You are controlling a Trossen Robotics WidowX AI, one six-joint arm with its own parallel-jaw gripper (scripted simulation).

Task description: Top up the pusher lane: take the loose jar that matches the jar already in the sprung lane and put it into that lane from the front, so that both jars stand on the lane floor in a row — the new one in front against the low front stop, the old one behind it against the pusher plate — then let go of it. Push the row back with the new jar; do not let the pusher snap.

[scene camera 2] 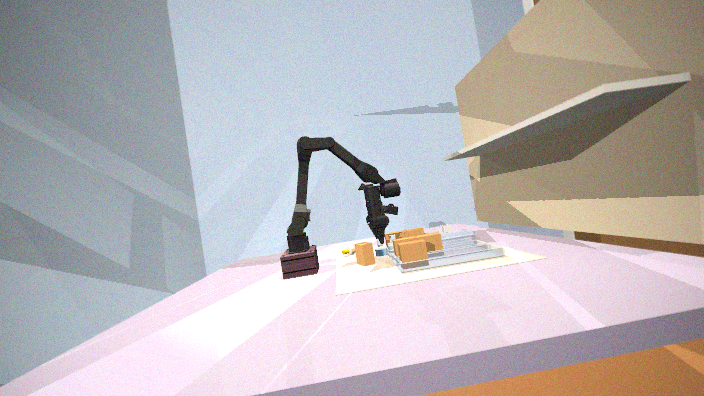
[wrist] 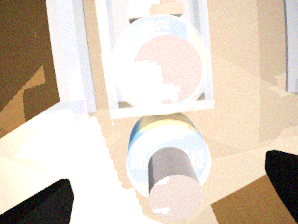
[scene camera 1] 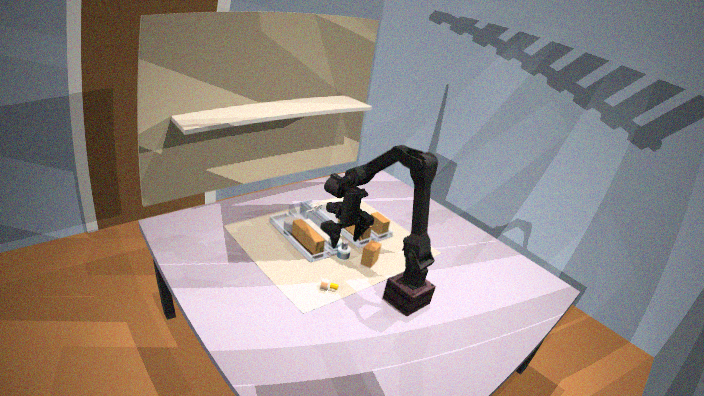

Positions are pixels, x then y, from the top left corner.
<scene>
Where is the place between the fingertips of my gripper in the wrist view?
At 169, 176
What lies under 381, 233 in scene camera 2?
My gripper.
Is my gripper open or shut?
Open.
</scene>
